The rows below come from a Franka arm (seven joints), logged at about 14 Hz.
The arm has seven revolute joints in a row. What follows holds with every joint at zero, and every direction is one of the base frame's.
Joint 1 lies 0.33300 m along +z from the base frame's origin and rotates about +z.
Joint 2 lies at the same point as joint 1 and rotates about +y.
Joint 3 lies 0.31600 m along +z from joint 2 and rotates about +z.
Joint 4 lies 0.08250 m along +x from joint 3 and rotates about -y.
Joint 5 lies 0.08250 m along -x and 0.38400 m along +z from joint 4 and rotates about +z.
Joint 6 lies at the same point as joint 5 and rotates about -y.
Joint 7 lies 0.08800 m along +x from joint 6 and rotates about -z.
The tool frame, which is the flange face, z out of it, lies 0.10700 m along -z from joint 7; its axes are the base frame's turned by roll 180.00, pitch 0.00 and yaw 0.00 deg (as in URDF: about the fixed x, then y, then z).
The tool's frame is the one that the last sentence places.
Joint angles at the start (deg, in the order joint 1, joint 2, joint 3, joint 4, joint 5, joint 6, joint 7):
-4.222, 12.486, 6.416, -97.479, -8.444, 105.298, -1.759
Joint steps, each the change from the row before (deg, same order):
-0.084, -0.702, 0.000, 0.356, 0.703, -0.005, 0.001
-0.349, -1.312, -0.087, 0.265, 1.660, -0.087, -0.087
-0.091, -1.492, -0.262, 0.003, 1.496, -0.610, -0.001
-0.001, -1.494, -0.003, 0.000, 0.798, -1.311, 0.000
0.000, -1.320, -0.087, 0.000, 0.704, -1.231, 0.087
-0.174, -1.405, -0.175, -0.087, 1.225, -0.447, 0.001
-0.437, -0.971, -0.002, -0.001, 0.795, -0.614, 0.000
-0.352, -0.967, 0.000, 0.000, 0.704, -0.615, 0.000
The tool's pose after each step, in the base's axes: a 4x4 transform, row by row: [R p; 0 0 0 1], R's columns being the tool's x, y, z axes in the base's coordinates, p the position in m. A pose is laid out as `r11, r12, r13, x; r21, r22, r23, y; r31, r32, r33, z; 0, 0, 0, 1`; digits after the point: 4 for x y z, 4 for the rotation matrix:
0.9926, 0.1082, -0.0552, 0.6166; 0.1017, -0.9888, -0.1093, 0.0074; -0.0664, 0.1028, -0.9925, 0.4680; 0, 0, 0, 1
0.9954, 0.0908, -0.0321, 0.6137; 0.0879, -0.9927, -0.0832, 0.0053; -0.0394, 0.0800, -0.9960, 0.4838; 0, 0, 0, 1
0.9970, 0.0756, -0.0186, 0.6084; 0.0744, -0.9953, -0.0613, 0.0040; -0.0231, 0.0598, -0.9979, 0.4986; 0, 0, 0, 1
0.9974, 0.0705, -0.0161, 0.6014; 0.0696, -0.9963, -0.0509, 0.0053; -0.0196, 0.0497, -0.9986, 0.5123; 0, 0, 0, 1
0.9979, 0.0636, -0.0151, 0.5948; 0.0629, -0.9971, -0.0418, 0.0056; -0.0177, 0.0407, -0.9990, 0.5241; 0, 0, 0, 1
0.9986, 0.0522, -0.0008, 0.5889; 0.0522, -0.9984, -0.0234, 0.0043; -0.0020, 0.0233, -0.9997, 0.5371; 0, 0, 0, 1
0.9991, 0.0416, 0.0050, 0.5843; 0.0417, -0.9991, -0.0115, 0.0013; 0.0045, 0.0117, -0.9999, 0.5460; 0, 0, 0, 1
0.9994, 0.0332, 0.0109, 0.5795; 0.0332, -0.9994, -0.0012, -0.0008; 0.0109, 0.0015, -0.9999, 0.5548; 0, 0, 0, 1

